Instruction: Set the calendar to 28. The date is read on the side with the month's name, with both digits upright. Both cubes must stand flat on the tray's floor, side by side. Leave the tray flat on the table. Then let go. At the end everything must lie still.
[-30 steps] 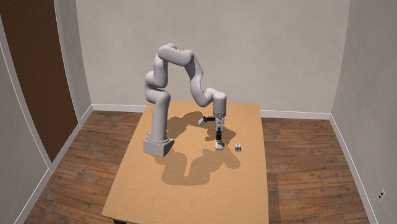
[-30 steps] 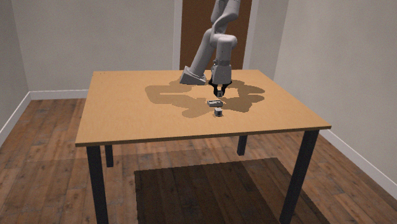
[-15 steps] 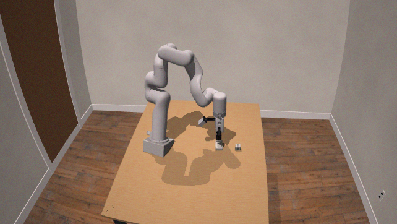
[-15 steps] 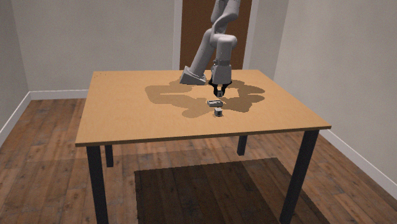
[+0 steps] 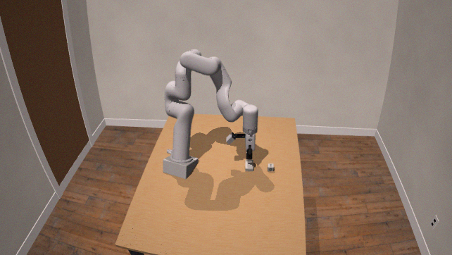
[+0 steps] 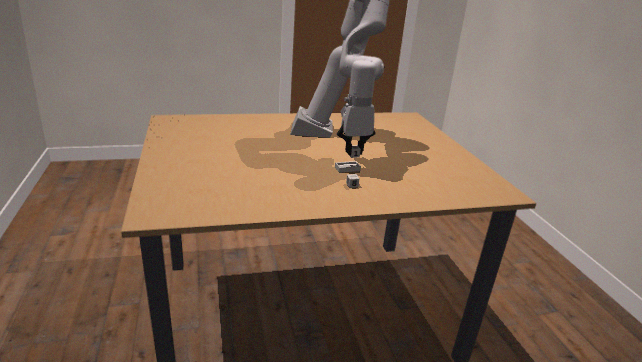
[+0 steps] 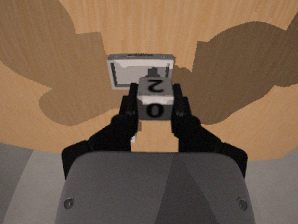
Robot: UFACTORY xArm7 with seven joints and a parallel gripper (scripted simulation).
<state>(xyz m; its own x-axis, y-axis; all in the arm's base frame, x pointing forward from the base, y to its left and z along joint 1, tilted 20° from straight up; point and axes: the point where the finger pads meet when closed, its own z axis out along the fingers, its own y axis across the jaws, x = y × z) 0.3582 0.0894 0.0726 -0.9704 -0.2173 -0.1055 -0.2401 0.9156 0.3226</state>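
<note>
The grey calendar tray lies 2 cm to the right of my hand and 7 cm below it.
</note>
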